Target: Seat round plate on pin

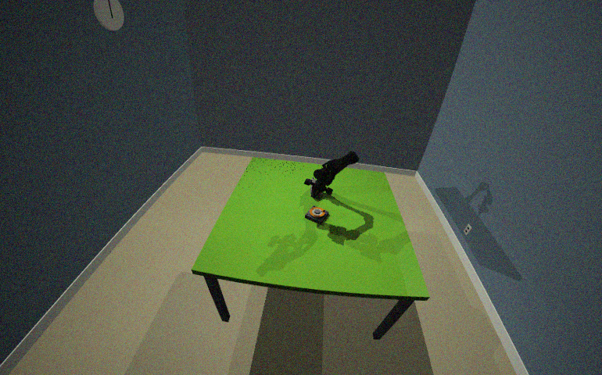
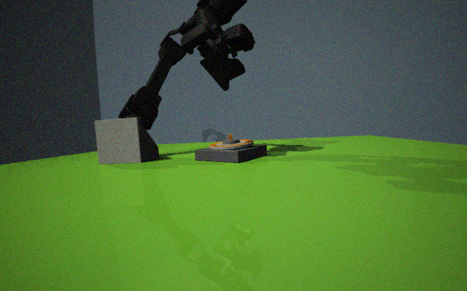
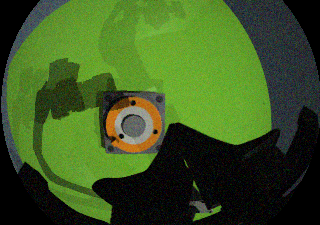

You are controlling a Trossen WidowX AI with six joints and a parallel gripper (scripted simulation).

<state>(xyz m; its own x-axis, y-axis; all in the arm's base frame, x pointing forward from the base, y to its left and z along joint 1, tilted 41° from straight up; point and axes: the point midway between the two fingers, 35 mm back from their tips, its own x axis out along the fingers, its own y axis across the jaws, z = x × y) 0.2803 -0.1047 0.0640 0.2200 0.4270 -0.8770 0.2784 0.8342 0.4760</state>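
My gripper tip is now 110 mm above the round plate, 60 mm to the right of it and 10 mm past it. Round my gripper tip: dark grey square base (130 mm below, 40 mm to the left).
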